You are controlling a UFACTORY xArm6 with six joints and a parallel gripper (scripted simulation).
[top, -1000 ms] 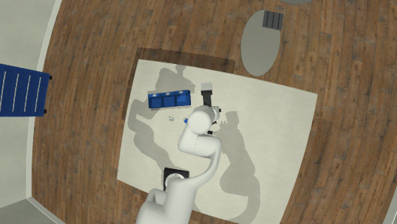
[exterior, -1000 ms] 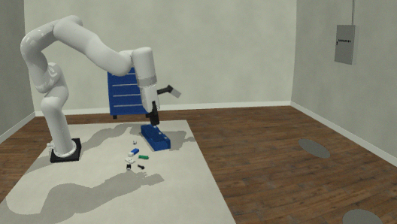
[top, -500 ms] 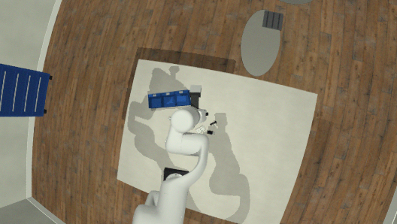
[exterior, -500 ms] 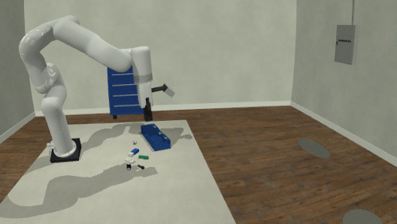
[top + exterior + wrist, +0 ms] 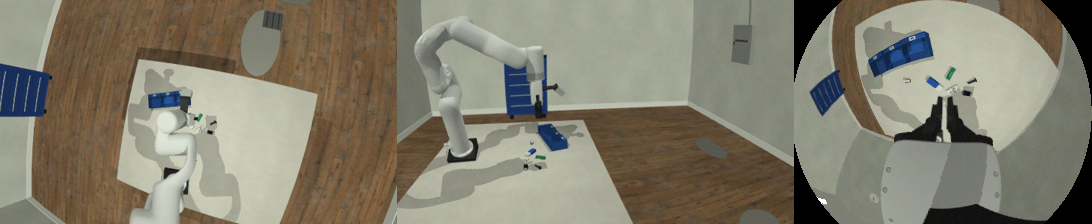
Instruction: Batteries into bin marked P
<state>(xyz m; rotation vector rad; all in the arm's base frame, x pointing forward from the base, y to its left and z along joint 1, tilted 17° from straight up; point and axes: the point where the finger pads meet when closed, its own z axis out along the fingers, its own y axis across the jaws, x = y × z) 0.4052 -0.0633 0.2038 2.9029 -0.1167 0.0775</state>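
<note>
Right now my hand is 9 cm short of the blue bin, 18 cm to the right of it and 20 cm above it. From my hand the other things lie so: green battery 1 cm behind, 21 cm below; white piece 7 cm behind, 2 cm to the right, 21 cm below; blue-and-white cylinder 5 cm behind, 5 cm to the left, 21 cm below.
</note>
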